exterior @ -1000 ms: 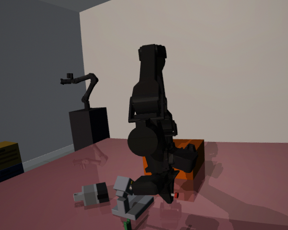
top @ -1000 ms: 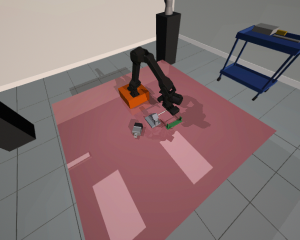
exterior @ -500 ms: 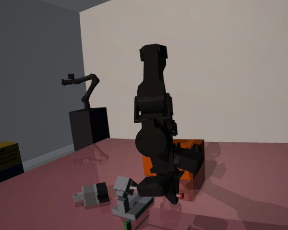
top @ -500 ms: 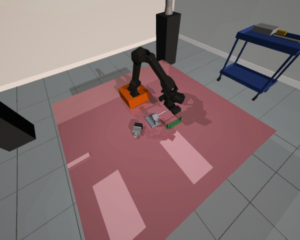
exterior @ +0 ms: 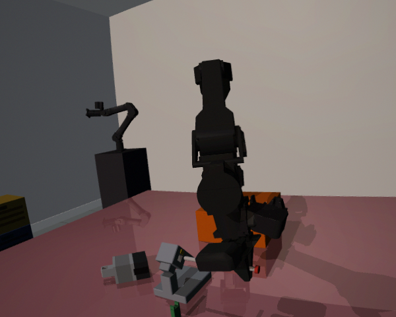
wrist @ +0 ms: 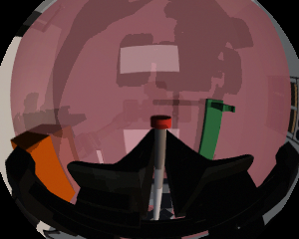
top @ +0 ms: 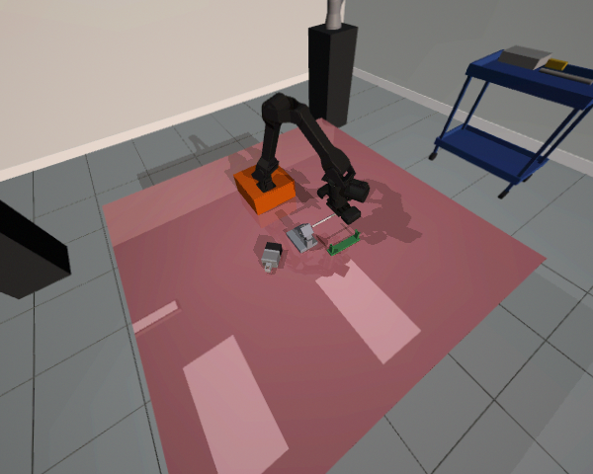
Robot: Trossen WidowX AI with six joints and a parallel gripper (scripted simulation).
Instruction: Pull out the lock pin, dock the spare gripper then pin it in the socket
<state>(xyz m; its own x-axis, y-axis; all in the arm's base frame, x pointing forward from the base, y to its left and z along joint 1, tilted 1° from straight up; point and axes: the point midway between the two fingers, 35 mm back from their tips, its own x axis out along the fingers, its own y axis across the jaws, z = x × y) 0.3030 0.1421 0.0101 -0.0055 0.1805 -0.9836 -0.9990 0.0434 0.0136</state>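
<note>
Now: gripper tip 9 cm short of the green tray, 4 cm to the left of it and 4 cm above it. The rest, counted from my gripper tip: grey mount 2 cm behind, 16 cm to the right, 1 cm below; spare gripper 2 cm behind, 31 cm to the right, 4 cm below.
</note>
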